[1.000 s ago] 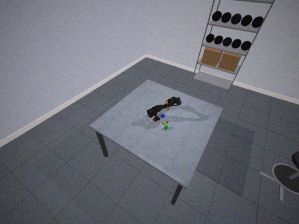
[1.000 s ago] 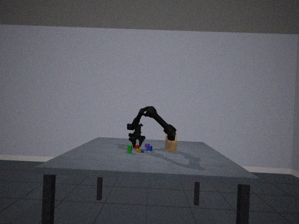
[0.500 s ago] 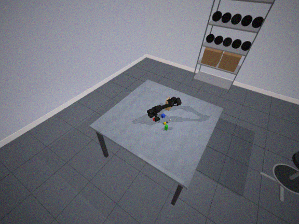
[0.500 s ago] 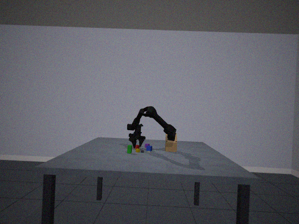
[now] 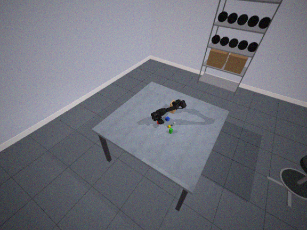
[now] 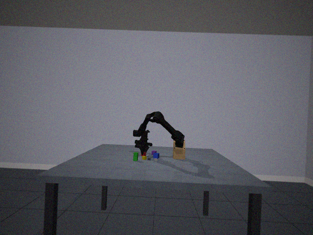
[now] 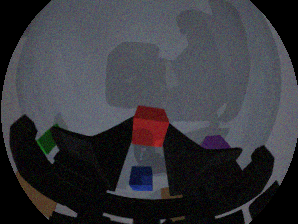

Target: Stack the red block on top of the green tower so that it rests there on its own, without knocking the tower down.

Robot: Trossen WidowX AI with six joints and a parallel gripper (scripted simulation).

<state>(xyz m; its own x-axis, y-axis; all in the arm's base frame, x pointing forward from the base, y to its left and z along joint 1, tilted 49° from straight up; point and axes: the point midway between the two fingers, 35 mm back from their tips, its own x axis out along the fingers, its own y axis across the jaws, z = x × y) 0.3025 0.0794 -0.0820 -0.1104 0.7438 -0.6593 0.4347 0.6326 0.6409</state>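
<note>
Right now the yellow block is 140 mm to the left of my gripper tip and 30 mm behind it. Round my gripper tip: purple block 90 mm to the right, 80 mm behind, 10 mm above; then blue block 120 mm behind, 50 mm to the left, 10 mm above; then red block 10 mm above.
</note>
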